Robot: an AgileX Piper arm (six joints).
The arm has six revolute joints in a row. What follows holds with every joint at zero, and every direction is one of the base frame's. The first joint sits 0.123 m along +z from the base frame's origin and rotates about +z. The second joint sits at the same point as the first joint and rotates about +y. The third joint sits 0.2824 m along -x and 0.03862 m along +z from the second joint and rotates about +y. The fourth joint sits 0.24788 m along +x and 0.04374 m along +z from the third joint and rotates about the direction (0.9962, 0, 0.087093). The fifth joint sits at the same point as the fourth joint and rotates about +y. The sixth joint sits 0.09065 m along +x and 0.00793 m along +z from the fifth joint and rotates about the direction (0.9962, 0, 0.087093). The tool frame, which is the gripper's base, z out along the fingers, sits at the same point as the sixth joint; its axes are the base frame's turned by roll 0, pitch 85.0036 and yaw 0 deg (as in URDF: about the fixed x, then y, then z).
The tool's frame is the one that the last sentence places.
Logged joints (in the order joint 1, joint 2, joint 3, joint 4, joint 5, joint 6), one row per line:
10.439 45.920 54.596 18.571 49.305 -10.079
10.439 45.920 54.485 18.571 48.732 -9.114
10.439 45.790 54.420 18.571 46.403 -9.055
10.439 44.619 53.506 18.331 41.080 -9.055
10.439 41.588 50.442 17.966 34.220 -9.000
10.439 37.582 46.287 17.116 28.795 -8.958
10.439 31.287 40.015 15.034 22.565 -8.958
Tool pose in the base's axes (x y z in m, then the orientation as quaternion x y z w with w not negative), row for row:
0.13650 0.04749 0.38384 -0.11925 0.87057 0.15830 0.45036
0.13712 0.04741 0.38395 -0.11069 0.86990 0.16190 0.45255
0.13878 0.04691 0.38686 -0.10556 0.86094 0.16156 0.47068
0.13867 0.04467 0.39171 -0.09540 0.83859 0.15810 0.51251
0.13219 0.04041 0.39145 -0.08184 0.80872 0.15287 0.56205
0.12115 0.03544 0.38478 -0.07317 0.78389 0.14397 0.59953
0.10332 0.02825 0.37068 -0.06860 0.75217 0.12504 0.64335
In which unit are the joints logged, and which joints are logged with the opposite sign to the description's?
The joints are logged in degrees. Opposite sign: joint 3.
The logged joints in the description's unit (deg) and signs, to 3 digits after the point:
10.439 45.920 -54.596 18.571 49.305 -10.079
10.439 45.920 -54.485 18.571 48.732 -9.114
10.439 45.790 -54.420 18.571 46.403 -9.055
10.439 44.619 -53.506 18.331 41.080 -9.055
10.439 41.588 -50.442 17.966 34.220 -9.000
10.439 37.582 -46.287 17.116 28.795 -8.958
10.439 31.287 -40.015 15.034 22.565 -8.958

